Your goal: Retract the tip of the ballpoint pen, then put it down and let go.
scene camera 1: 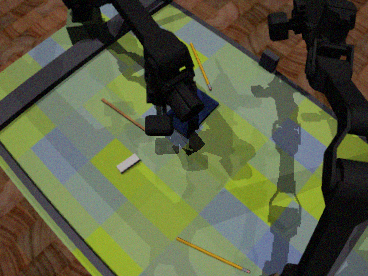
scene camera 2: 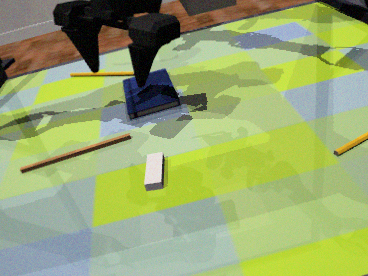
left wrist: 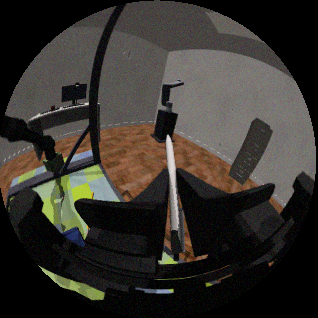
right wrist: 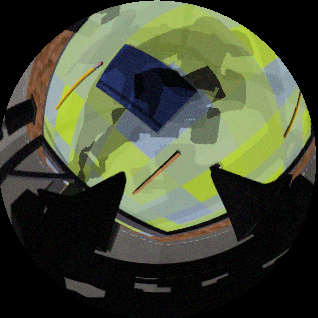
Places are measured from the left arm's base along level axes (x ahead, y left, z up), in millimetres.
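Pixels of known places: left gripper, fingertip midpoint: [left wrist: 171, 172]; right gripper, fingertip midpoint: [scene camera 1: 154, 110] [scene camera 2: 117, 79] [right wrist: 169, 173]; right arm's base at its link origin: [scene camera 1: 82, 14] [left wrist: 51, 156].
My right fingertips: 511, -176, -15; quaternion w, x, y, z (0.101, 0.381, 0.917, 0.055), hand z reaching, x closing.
Observation:
Behind a point stands the place of what it marks, as x, y, z.
In the left wrist view my left gripper [left wrist: 171, 172] @(354, -527, 206) is shut on the white ballpoint pen [left wrist: 172, 189] @(341, -513, 202). The pen's tapered end points away from the gripper and its dark end lies low between the fingers. I cannot tell whether the writing point is out. In scene camera 1 the left arm reaches up the right side with its gripper at the top right, and the pen cannot be made out there. My right gripper [scene camera 1: 175, 129] [scene camera 2: 118, 78] @(511, -176, -15) [right wrist: 169, 173] @(511, -176, -15) is open and empty, above the table near the blue book.
The blue book [scene camera 1: 207, 105] @(446, -317, -92) [scene camera 2: 155, 95] @(462, -242, -92) [right wrist: 145, 75] @(458, -274, -92) lies flat. A brown pencil [scene camera 1: 122, 115] @(607, -140, -99) [scene camera 2: 75, 153] @(606, -142, -99), a white eraser [scene camera 1: 128, 163] @(489, -47, -92) [scene camera 2: 155, 171] @(490, -38, -92) and two yellow pencils lie apart, one pencil [scene camera 1: 201, 67] @(547, -414, -99) behind the book, the other [scene camera 1: 215, 256] @(171, -11, -98) at the bottom of scene camera 1.

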